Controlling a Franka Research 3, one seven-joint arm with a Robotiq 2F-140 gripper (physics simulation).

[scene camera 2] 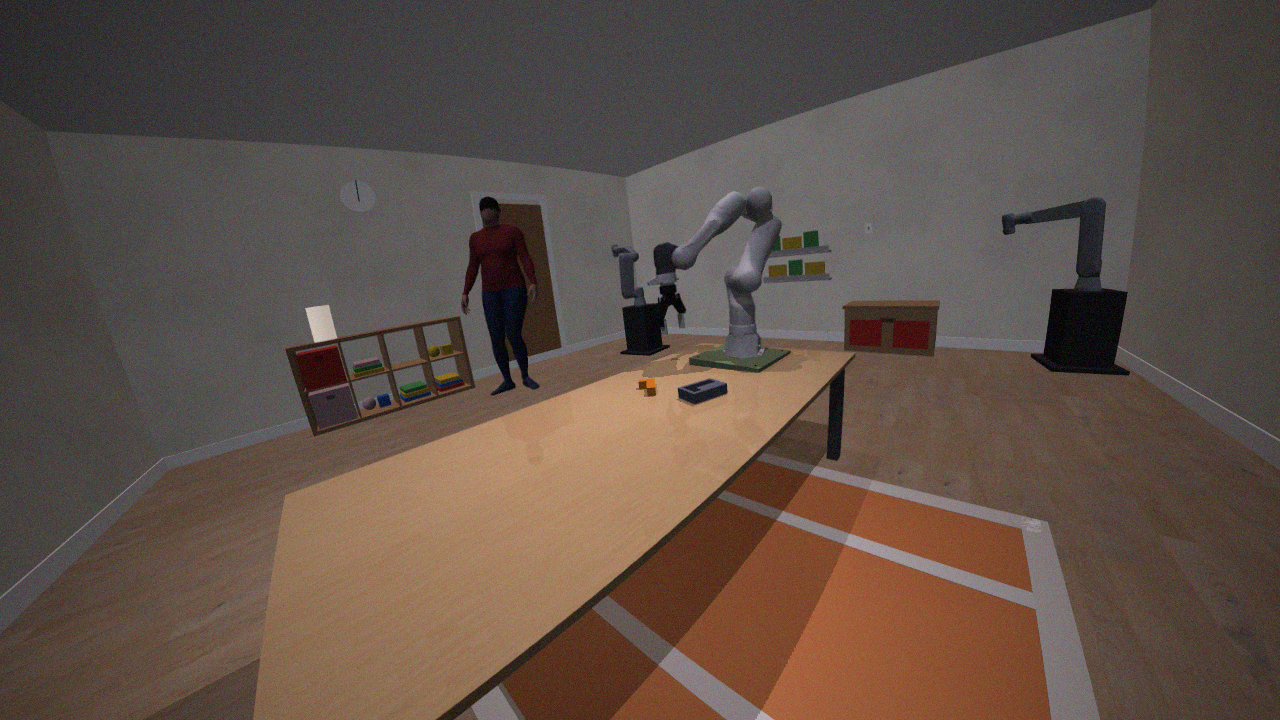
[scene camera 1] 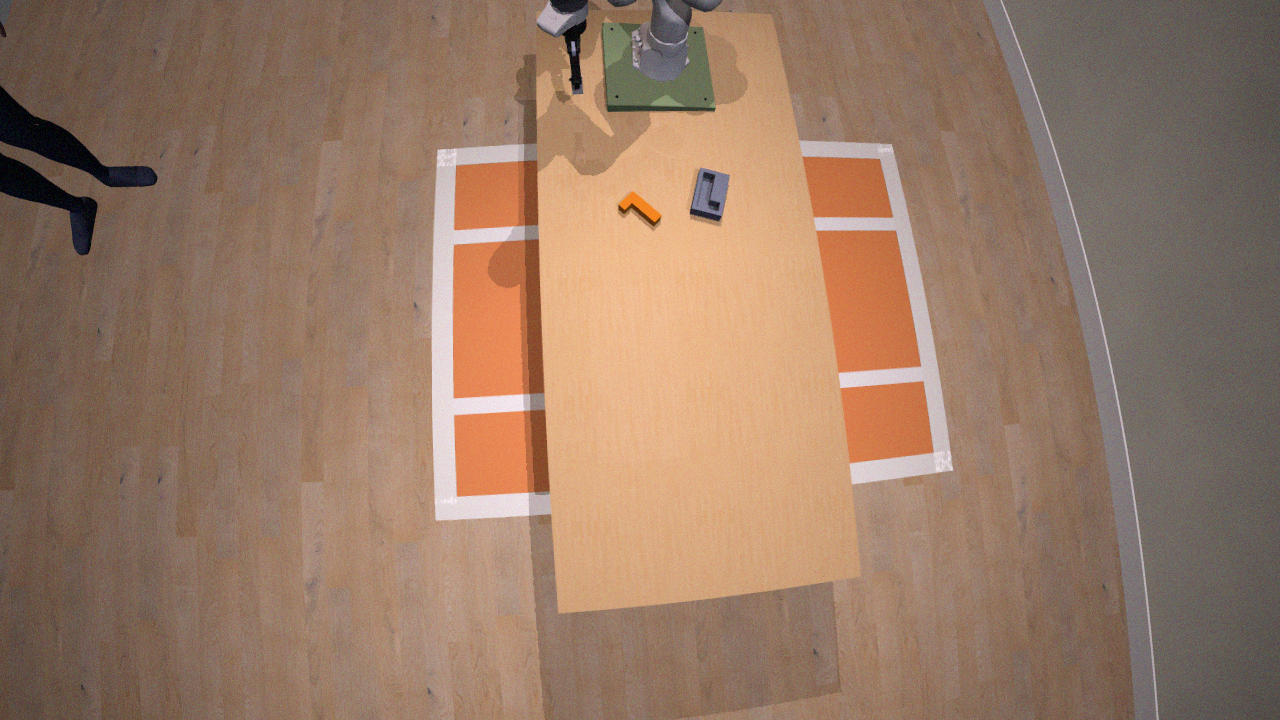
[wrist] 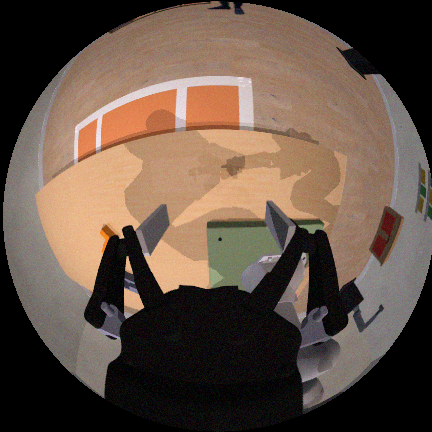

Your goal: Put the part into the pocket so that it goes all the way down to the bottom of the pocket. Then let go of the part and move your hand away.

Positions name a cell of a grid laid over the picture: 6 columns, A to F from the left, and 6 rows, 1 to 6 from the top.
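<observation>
Grey-blue pocket block (scene camera 1: D2). In scene camera 2, the block (scene camera 2: D4). The gripper (scene camera 1: C1), open, holding nothing. In scene camera 2, the gripper (scene camera 2: D3). In the wrist view, the gripper (wrist: C3).
</observation>
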